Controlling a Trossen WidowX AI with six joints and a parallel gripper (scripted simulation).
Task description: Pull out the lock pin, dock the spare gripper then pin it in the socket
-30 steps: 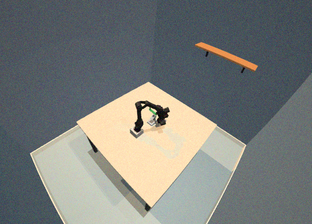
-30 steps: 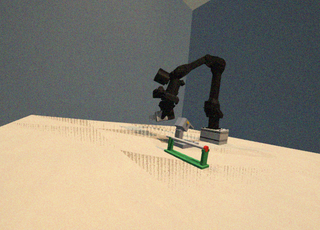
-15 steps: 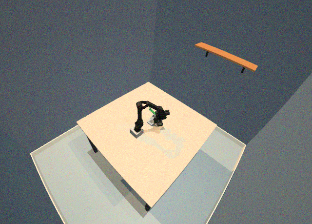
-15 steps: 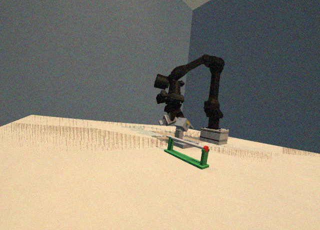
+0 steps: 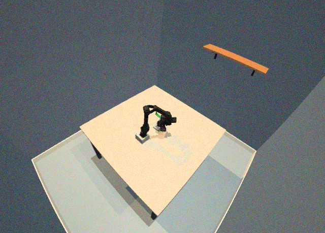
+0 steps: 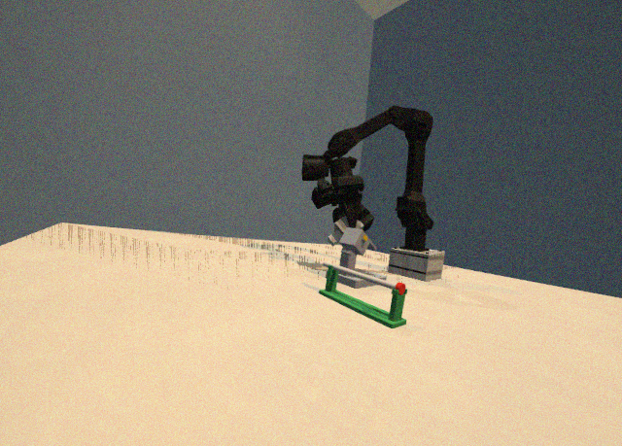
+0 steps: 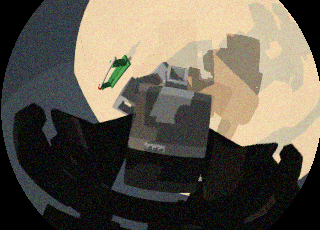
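My gripper tip is 160 mm to the right of the green cradle, 150 mm short of it and 70 mm above it. The rest, counted from my gripper tip: spare gripper 10 mm to the right, 10 mm above; grey mount 50 mm to the left, 40 mm below, 30 mm ahead.
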